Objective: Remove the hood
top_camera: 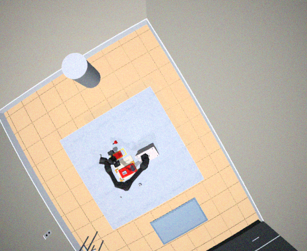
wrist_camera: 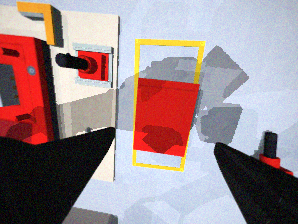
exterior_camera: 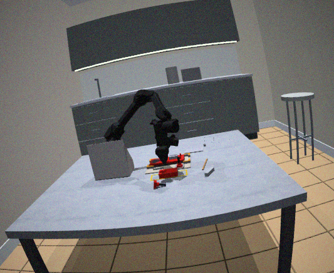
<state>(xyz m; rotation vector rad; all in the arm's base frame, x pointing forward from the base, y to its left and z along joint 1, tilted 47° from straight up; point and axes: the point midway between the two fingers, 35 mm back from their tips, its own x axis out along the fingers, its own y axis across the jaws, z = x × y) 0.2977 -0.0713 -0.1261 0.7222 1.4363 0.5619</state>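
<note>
Now: the red hood 50 mm below my gripper tip. Also, from my gripper tip: orange stick (200 mm ahead, 70 mm to the left, 70 mm below).
</note>
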